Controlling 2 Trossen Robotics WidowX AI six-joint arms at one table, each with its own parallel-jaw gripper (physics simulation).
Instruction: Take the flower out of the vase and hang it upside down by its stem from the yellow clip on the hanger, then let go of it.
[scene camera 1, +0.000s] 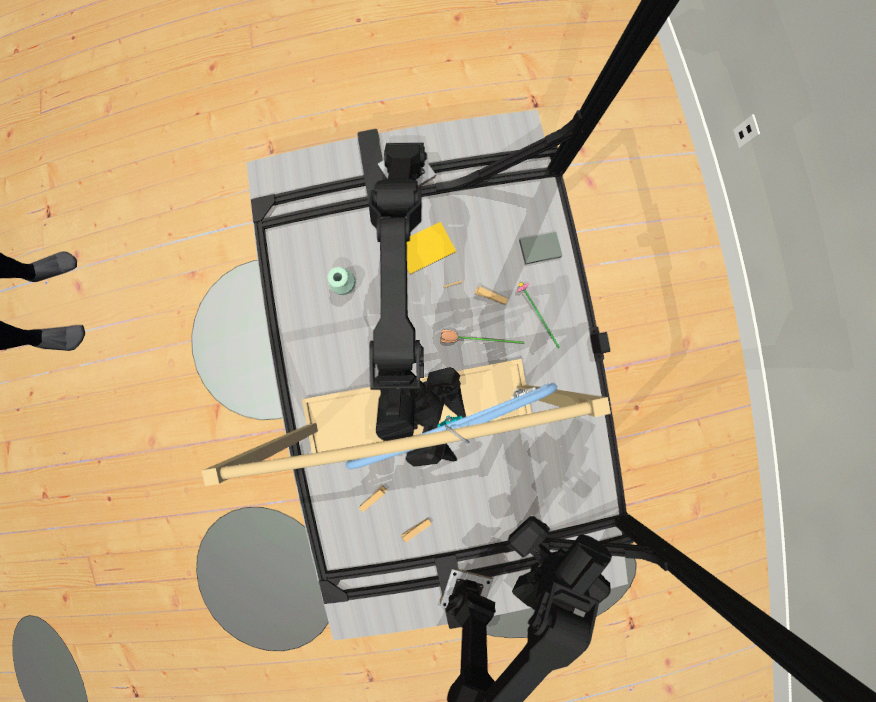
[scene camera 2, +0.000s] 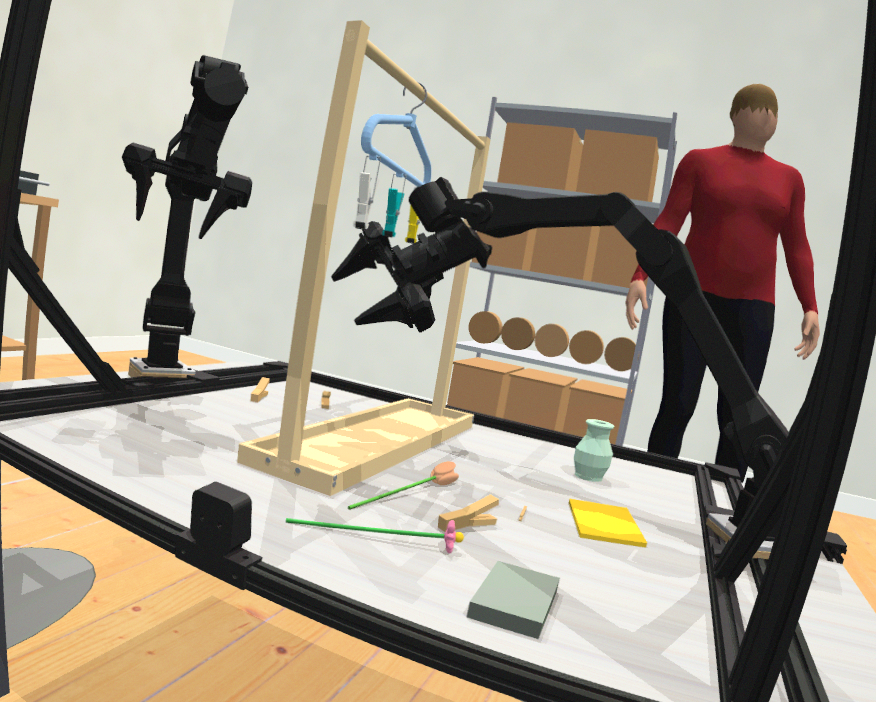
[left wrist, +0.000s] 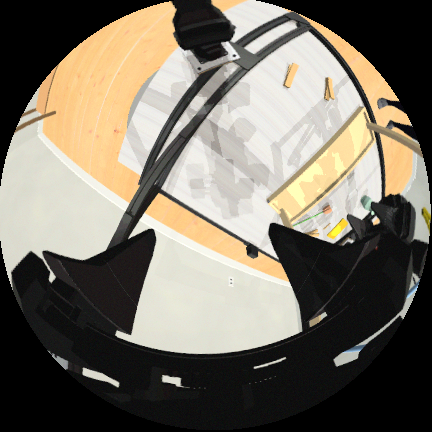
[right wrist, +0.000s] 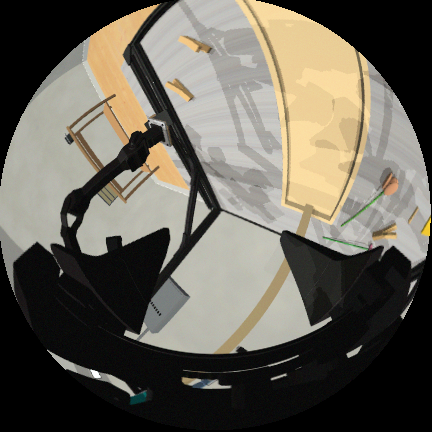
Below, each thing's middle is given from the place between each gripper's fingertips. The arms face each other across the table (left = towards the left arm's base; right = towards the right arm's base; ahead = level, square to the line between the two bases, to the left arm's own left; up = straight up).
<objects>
Now: the rack base (scene camera 2: 332, 450) 240 mm ahead of my left hand, 260 mm to the right of it and 270 mm below it. The rest, counted from my left hand: grey block (scene camera 2: 517, 599): 100 mm behind, 590 mm to the right, 270 mm below; yellow pad (scene camera 2: 595, 521): 160 mm ahead, 620 mm to the right, 270 mm below.
Right now my right hand is 210 mm above the rack base, 80 mm short of it and 50 mm to the left of it. The rest, counted from my right hand: grey block: 380 mm to the right, 260 mm behind, 200 mm below; then yellow pad: 420 mm to the right, 210 mm below, 10 mm ahead.
</objects>
